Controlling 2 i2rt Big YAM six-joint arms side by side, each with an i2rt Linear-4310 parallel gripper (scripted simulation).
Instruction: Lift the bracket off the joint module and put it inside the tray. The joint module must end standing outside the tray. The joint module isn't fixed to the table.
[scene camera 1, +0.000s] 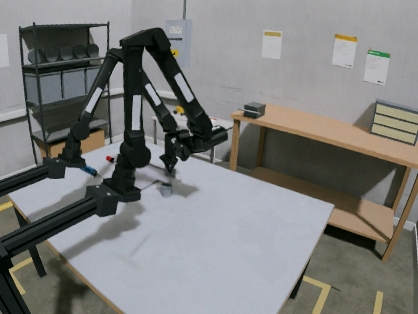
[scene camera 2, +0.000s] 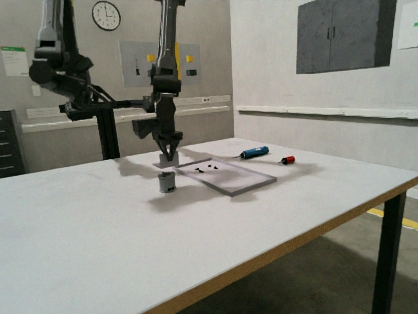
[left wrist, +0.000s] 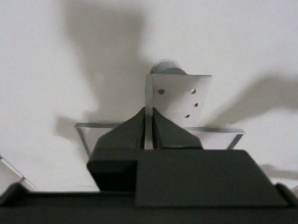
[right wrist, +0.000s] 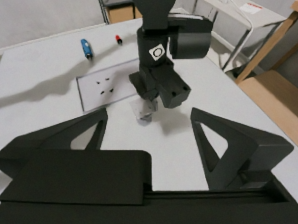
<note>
In view: the left gripper (left wrist: 148, 111), the right gripper (scene camera 2: 114, 104) and a tray (right wrist: 89, 92).
The tray shows as well in the left wrist view (left wrist: 211, 138). The right gripper also shows in the right wrist view (right wrist: 149, 112).
</note>
